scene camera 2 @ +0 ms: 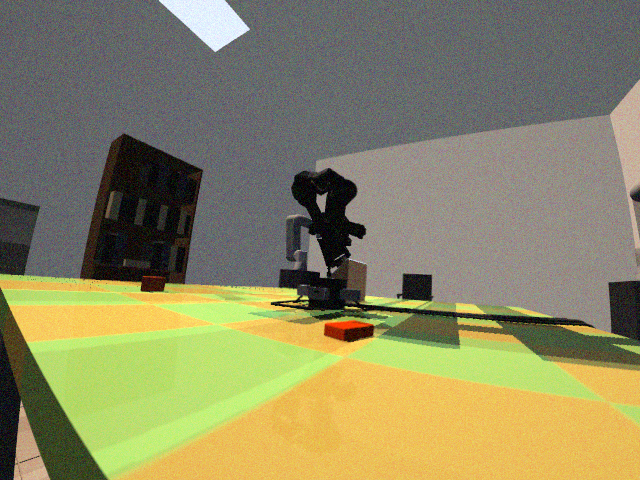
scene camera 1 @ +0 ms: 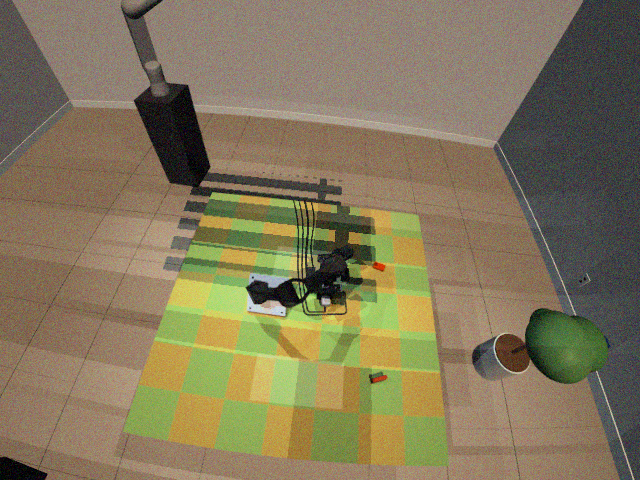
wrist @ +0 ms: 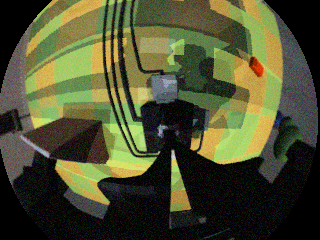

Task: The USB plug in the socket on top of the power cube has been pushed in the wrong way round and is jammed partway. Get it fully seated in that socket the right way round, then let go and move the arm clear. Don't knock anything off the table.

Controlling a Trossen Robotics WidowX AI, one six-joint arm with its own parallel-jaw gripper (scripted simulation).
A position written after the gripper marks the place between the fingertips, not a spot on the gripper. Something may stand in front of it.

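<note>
The gripper (scene camera 2: 328, 266) is visible; the wrist view also has the gripper (wrist: 171, 144).
</note>
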